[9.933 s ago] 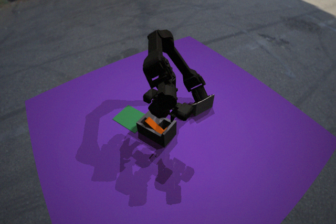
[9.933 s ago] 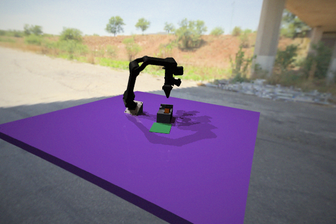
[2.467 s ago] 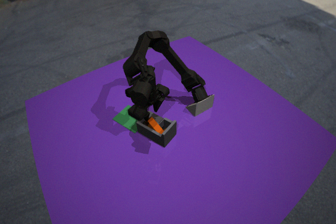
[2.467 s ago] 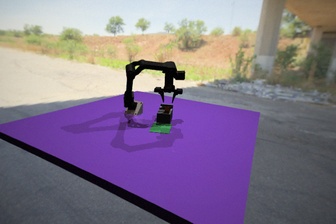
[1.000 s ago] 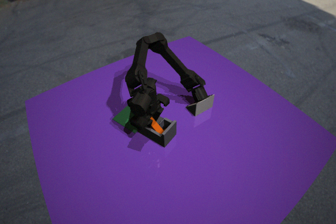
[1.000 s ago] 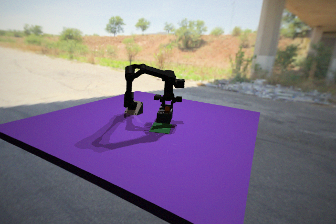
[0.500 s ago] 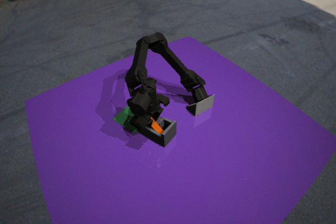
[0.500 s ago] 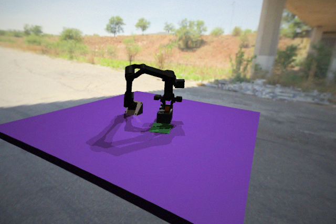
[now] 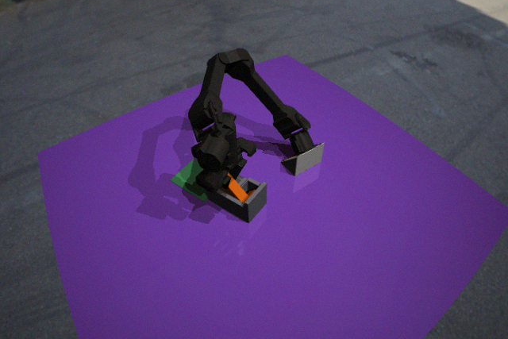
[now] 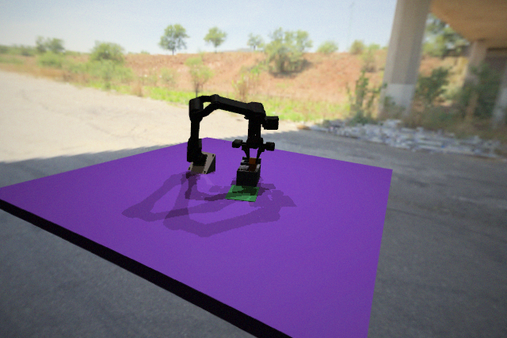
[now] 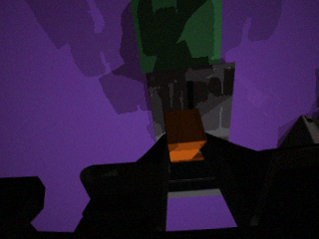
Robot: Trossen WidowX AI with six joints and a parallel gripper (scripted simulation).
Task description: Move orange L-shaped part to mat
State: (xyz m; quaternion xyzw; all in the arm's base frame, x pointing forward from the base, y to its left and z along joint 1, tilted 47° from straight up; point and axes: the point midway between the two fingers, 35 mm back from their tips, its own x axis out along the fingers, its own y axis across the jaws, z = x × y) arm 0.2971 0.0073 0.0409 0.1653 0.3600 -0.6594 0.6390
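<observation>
Right now my gripper tip is 2 cm short of the green mat, 14 cm to the left of it and 10 cm above it. Round my gripper tip: orange L-shaped part 2 cm behind, 3 cm to the left, 3 cm below.
</observation>
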